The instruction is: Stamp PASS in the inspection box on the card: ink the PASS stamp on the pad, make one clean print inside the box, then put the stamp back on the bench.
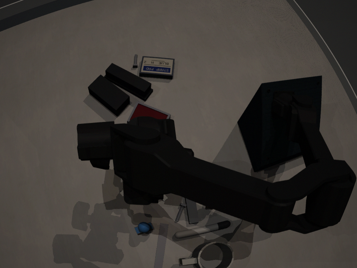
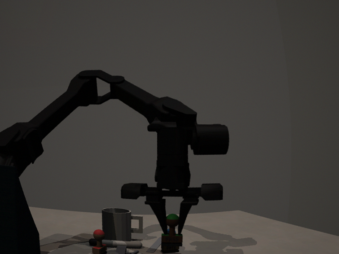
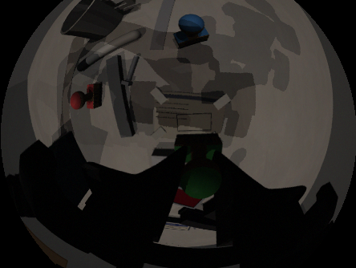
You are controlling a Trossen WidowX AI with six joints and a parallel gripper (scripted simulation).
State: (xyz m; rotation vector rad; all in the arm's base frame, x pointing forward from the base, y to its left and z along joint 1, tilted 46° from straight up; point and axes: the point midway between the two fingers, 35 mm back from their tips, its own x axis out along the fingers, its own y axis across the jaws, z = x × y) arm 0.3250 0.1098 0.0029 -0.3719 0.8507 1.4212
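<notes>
My gripper tip is 40 mm short of the yellow stamp, 100 mm to the left of it and 60 mm above it. The rest, counted from my gripper tip: blue stamp 10 mm ahead, 120 mm to the left, 60 mm below; then green-knobbed stamp right at my gripper tip; then red ink pad 40 mm behind, 140 mm to the right, 80 mm below.
</notes>
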